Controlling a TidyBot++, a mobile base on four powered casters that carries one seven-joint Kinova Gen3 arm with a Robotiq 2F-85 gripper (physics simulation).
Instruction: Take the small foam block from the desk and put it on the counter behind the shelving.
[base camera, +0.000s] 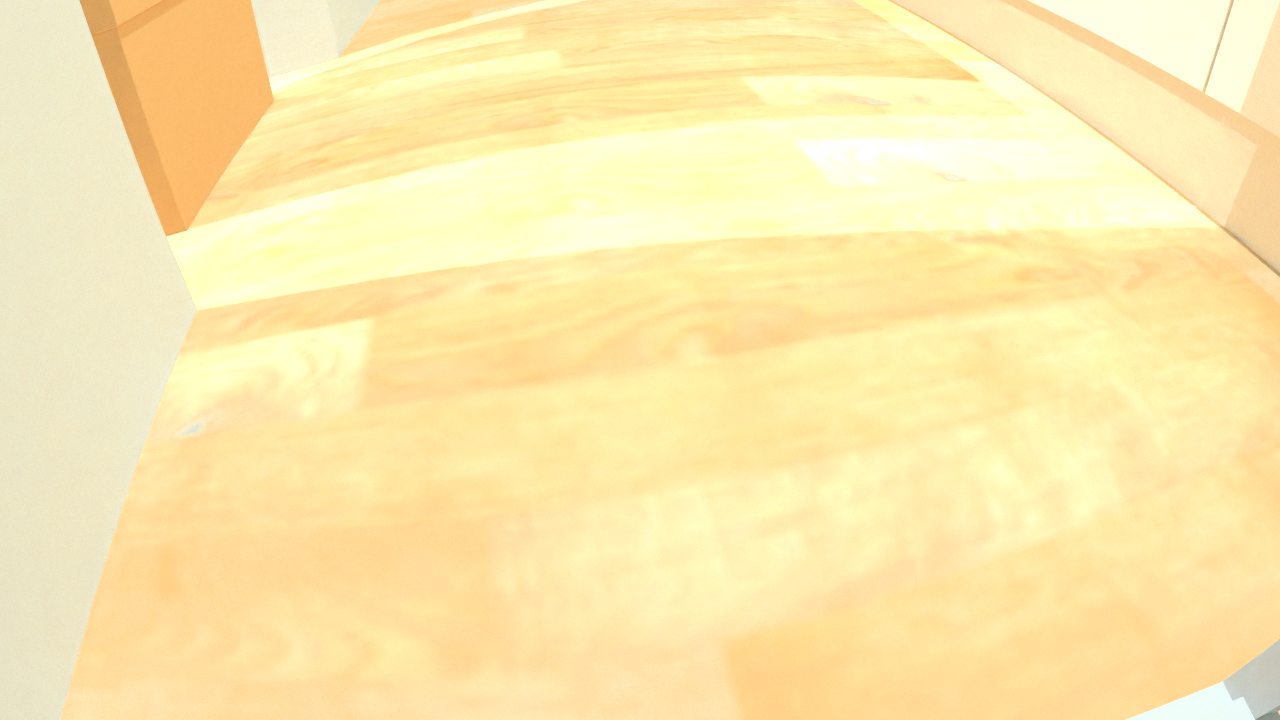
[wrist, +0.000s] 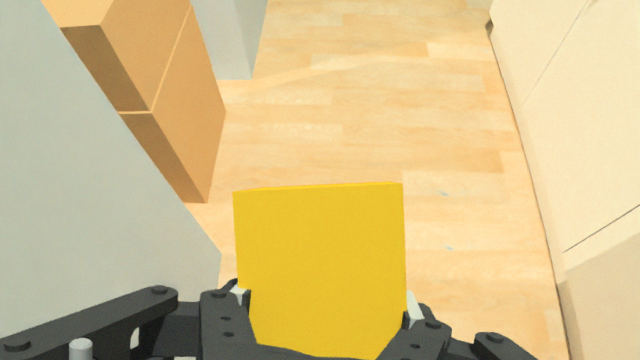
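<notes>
The small foam block is yellow and square-faced. It stands between the two black fingers at the bottom middle of the wrist view. My gripper is shut on it, with one fingertip against each side, and holds it above the wooden floor. The lower end of the block is partly hidden by the gripper's body. Neither the gripper nor the block shows in the base camera view. The desk does not show, and I cannot tell whether any surface in view belongs to the counter.
A grey-white panel rises close on the left. Beyond it stands an orange-brown wooden unit, then a pale grey block. Cream cabinets run along the right. Light wooden floor lies between them.
</notes>
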